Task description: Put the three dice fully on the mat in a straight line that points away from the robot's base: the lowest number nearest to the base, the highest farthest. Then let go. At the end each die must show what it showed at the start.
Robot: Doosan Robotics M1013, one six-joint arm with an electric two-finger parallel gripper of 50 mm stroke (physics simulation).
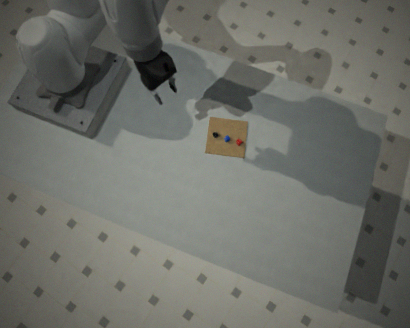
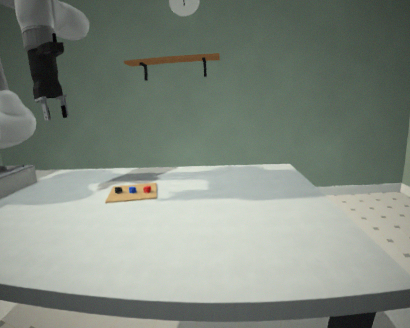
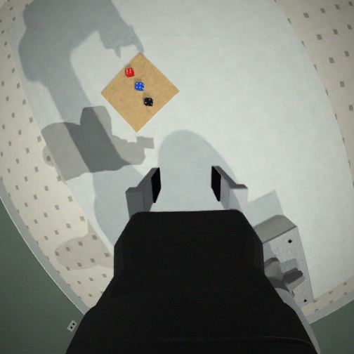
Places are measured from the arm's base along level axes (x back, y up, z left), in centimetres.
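Pixels of known places: gripper, fingertip midpoint: (image 1: 166, 96) (image 2: 57, 118); arm's base at its link origin: (image 1: 69, 81).
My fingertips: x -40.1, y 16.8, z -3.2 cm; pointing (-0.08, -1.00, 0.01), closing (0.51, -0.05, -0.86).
Note:
Ahead of a thing's pixels: the offset from my fingertips to its top centre. Level surfaces: height alone.
A black die {dx -15.8, dy -21.3, dz +1.0 cm} (image 1: 215, 135) (image 2: 118, 190) (image 3: 148, 102), a blue die {dx -20.2, dy -21.3, dz +0.7 cm} (image 1: 227, 139) (image 2: 132, 190) (image 3: 139, 86) and a red die {dx -24.6, dy -21.3, dz +0.8 cm} (image 1: 239, 142) (image 2: 147, 189) (image 3: 130, 72) lie apart on the tan mat {dx -19.9, dy -23.0, dz +1.8 cm} (image 1: 227, 151) (image 2: 131, 198) (image 3: 162, 91), fully on it, in a roughly straight row. The black die is nearest to the robot's base, the blue one is in the middle and the red one is farthest. The numbers on top are too small to read surely. My gripper (image 1: 165, 94) (image 2: 55, 118) (image 3: 185, 177) is open and empty, high above the table, between the base and the mat.
The mat lies on the pale table {dy -23.4 cm} (image 1: 190, 210) (image 2: 225, 240) (image 3: 225, 90). The robot's base plate (image 1: 102, 112) (image 2: 20, 180) (image 3: 295, 255) is at the table's near end. Arm shadows fall across the table. A wooden shelf (image 2: 172, 59) hangs on the green wall.

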